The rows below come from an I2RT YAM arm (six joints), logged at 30 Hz.
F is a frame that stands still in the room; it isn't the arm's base.
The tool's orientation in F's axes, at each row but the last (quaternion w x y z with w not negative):
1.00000, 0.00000, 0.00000, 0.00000
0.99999, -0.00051, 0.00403, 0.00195
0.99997, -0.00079, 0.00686, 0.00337
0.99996, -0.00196, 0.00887, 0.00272
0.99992, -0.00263, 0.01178, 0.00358
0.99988, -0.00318, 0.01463, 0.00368
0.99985, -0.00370, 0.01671, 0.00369
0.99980, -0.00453, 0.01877, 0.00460
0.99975, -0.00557, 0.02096, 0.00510
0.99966, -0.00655, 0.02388, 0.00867
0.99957, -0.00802, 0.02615, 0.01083
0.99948, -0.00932, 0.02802, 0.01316
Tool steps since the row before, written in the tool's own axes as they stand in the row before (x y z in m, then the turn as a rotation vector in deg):
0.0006, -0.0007, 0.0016, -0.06, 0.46, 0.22
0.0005, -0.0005, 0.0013, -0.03, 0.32, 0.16
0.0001, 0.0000, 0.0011, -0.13, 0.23, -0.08
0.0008, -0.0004, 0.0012, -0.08, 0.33, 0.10
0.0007, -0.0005, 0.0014, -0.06, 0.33, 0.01
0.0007, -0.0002, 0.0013, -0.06, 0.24, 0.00
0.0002, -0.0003, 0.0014, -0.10, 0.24, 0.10
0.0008, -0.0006, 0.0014, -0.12, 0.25, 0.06
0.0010, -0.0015, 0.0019, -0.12, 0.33, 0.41
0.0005, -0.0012, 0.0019, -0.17, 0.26, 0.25
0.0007, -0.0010, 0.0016, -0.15, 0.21, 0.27
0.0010, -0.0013, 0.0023, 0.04, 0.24, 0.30
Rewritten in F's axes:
0.0006, -0.0007, 0.0016, -0.06, 0.46, 0.22
0.0005, -0.0005, 0.0013, -0.03, 0.32, 0.16
0.0001, 0.0000, 0.0011, -0.13, 0.23, -0.08
0.0008, -0.0004, 0.0012, -0.08, 0.33, 0.10
0.0007, -0.0005, 0.0014, -0.06, 0.33, 0.01
0.0007, -0.0002, 0.0013, -0.06, 0.24, 0.00
0.0002, -0.0003, 0.0014, -0.10, 0.24, 0.10
0.0009, -0.0006, 0.0014, -0.12, 0.25, 0.06
0.0011, -0.0015, 0.0019, -0.11, 0.33, 0.41
0.0006, -0.0012, 0.0019, -0.16, 0.26, 0.25
0.0008, -0.0010, 0.0016, -0.14, 0.21, 0.27
0.0012, -0.0012, 0.0023, 0.05, 0.25, 0.29

